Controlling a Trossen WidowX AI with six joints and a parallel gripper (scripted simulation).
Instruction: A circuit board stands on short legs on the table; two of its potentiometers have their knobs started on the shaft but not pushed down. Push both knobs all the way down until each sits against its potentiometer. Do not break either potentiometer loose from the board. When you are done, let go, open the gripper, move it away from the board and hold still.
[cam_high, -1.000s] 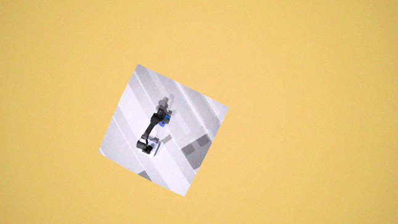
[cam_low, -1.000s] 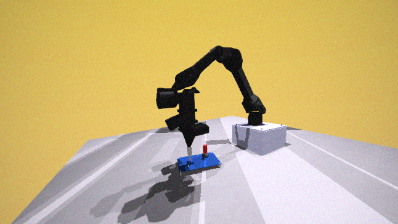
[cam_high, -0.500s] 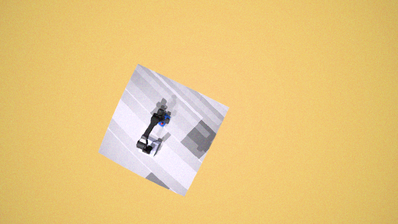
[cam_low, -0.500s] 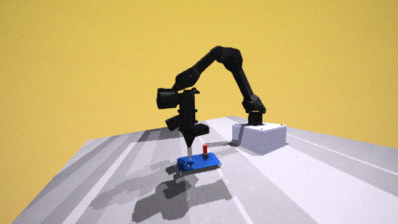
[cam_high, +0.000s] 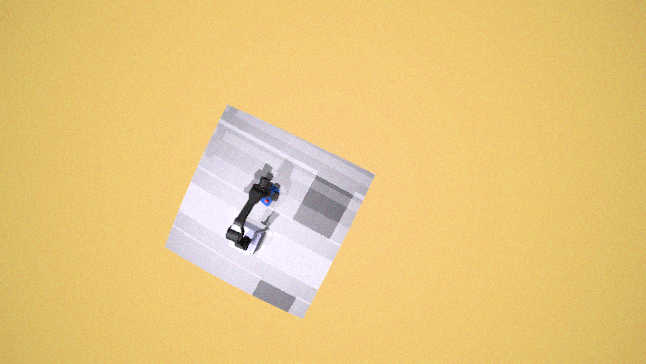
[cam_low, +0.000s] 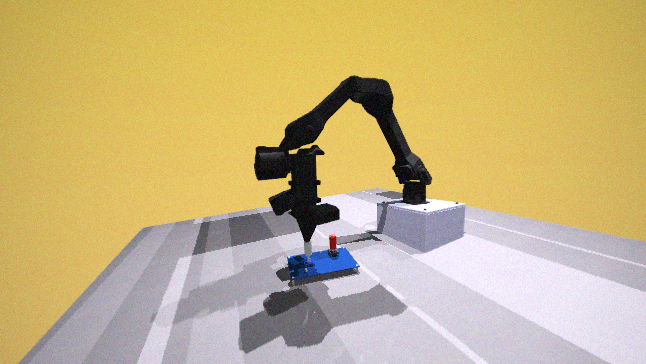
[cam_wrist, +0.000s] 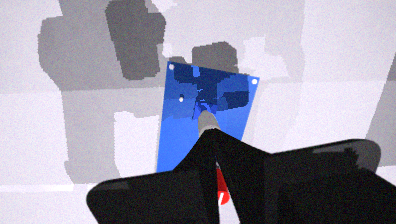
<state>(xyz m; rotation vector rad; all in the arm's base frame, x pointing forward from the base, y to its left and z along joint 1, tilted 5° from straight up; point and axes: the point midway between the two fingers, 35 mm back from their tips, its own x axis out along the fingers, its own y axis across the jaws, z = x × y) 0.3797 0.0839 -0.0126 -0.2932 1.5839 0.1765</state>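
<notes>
Now: the red knob 70 mm behind my gripper tip, 20 mm to the right of it and 20 mm below it.
</notes>
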